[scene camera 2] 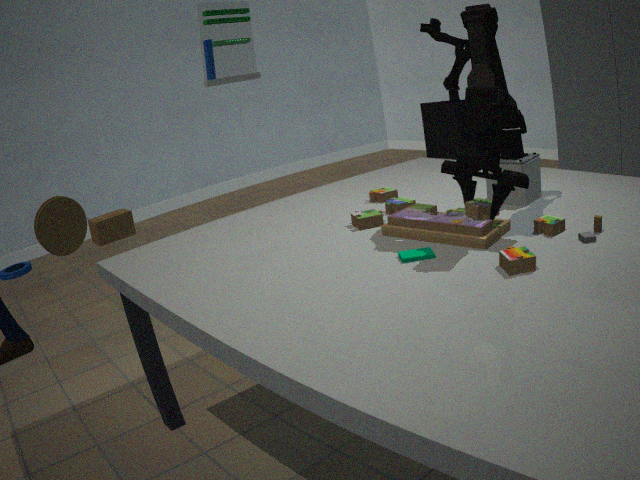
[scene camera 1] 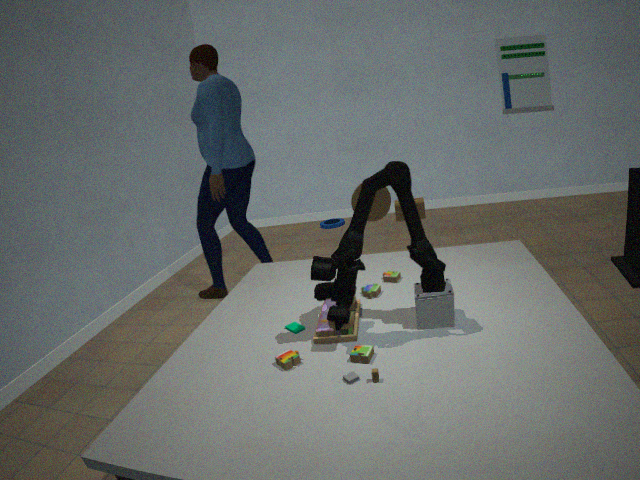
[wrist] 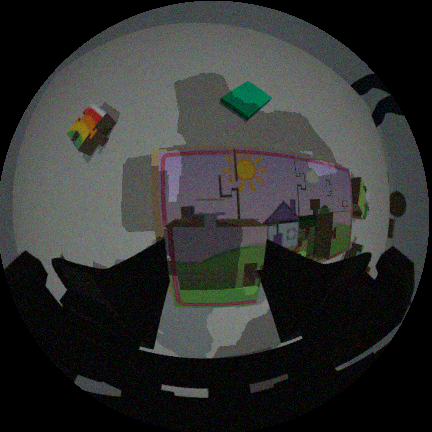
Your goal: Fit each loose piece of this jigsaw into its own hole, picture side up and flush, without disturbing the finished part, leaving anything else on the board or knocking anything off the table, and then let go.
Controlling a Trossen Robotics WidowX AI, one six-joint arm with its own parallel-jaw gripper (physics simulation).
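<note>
The jigsaw board [scene camera 1: 336, 340] [scene camera 2: 434, 237] [wrist: 156, 200] has a wooden rim. Its finished part [scene camera 2: 429, 217] [wrist: 200, 175] shows a lilac sky, sun and house. My gripper [scene camera 1: 339, 325] [scene camera 2: 480, 208] [wrist: 213, 239] is shut on a corner piece [scene camera 2: 478, 209] [wrist: 210, 265] with a green hill, fence and magenta border. The held piece is picture side up over the board's near-left corner in the wrist view, and stands higher than the finished part in scene camera 2. The fingers and the piece hide the hole below, so its exact alignment and contact cannot be told.
Around the board lie a rainbow piece [scene camera 1: 287, 358] [scene camera 2: 517, 259] [wrist: 90, 129], a green-topped piece [scene camera 1: 361, 353] [scene camera 2: 549, 225], several other pieces, a teal tile [scene camera 1: 294, 327] [scene camera 2: 416, 254] [wrist: 246, 100], a grey block [scene camera 1: 351, 377] [scene camera 2: 586, 237] and a small brown peg [scene camera 1: 375, 375] [scene camera 2: 597, 223].
</note>
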